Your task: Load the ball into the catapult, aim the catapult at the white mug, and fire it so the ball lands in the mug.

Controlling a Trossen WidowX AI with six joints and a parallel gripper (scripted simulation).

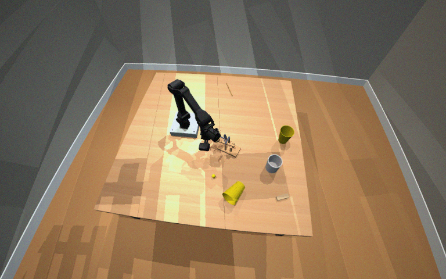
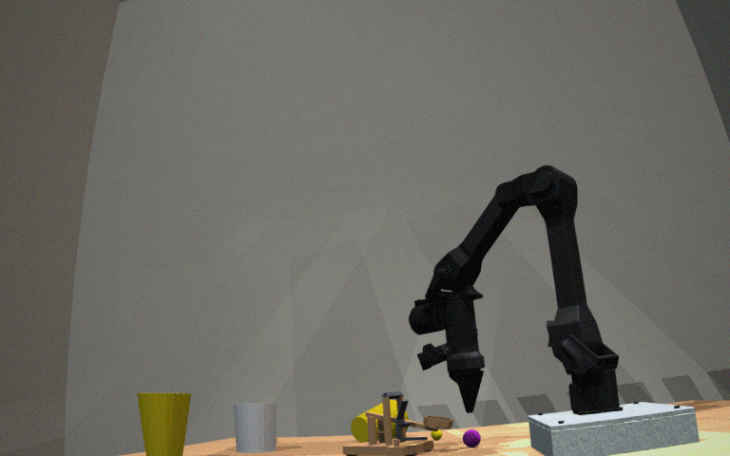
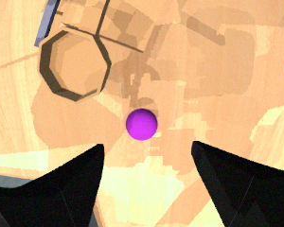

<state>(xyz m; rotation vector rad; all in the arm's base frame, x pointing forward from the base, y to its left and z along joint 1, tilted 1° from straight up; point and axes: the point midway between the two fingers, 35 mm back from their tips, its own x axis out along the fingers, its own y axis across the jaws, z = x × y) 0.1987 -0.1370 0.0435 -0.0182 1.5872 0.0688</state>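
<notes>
The purple ball is 50 mm below my gripper tip. Also, from my gripper tip: white mug (440 mm ahead, 70 mm to the right, 30 mm below); then wooden catapult (110 mm ahead, 50 mm to the left, 10 mm below); then yellow ball (80 mm ahead, 200 mm to the right, 50 mm below).
</notes>
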